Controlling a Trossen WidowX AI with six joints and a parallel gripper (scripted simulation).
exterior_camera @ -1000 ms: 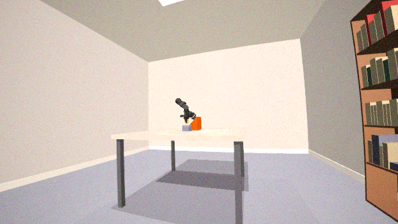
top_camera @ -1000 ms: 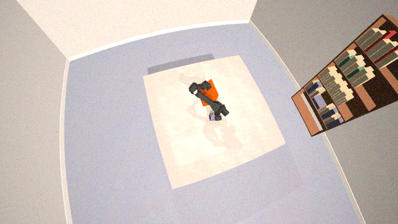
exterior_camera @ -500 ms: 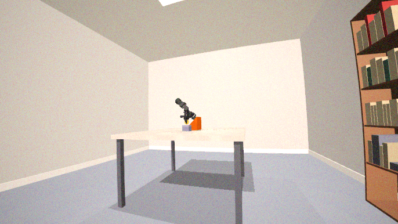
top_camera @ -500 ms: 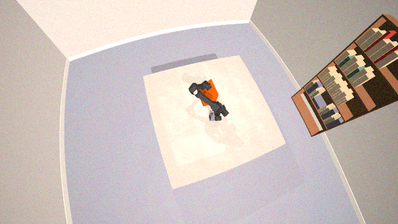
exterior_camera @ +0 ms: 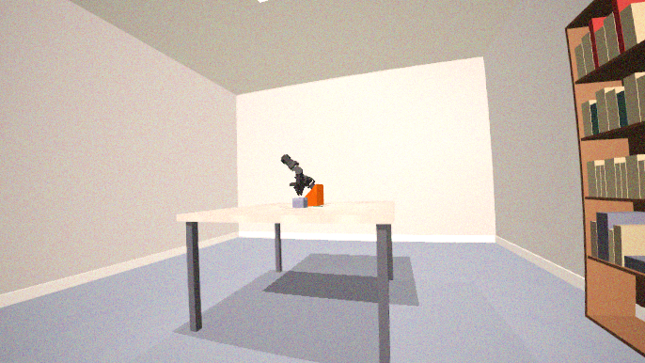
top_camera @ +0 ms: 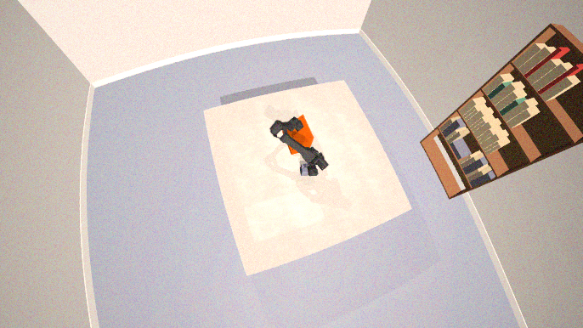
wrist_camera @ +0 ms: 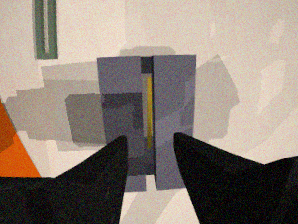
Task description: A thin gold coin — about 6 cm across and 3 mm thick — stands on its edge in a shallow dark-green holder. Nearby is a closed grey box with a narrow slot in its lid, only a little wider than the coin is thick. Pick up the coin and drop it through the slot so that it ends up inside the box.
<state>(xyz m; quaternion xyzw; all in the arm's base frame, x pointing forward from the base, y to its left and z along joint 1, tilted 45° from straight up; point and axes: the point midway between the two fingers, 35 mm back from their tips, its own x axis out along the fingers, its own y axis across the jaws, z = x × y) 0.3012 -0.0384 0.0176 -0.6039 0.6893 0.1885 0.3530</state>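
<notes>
The gold coin lies 5 cm below my gripper tip.
</notes>
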